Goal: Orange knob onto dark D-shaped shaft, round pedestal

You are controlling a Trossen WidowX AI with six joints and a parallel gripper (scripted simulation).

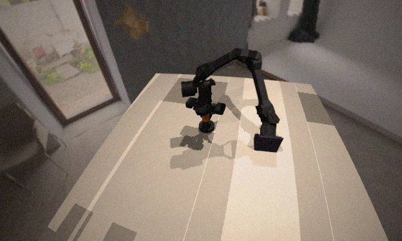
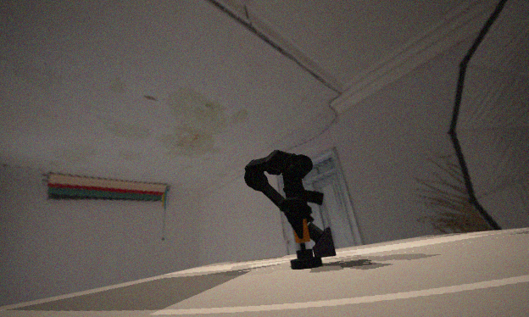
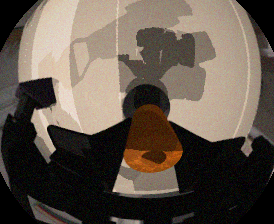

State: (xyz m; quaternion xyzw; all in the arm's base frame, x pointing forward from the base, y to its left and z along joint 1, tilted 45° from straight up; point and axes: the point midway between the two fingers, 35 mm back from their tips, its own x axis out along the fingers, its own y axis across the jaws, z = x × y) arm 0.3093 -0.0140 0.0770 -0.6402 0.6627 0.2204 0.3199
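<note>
Now: gripper tip 4 cm above the round dark pedestal. From my gripper tip the other things lie so: orange knob 2 cm above.
</note>
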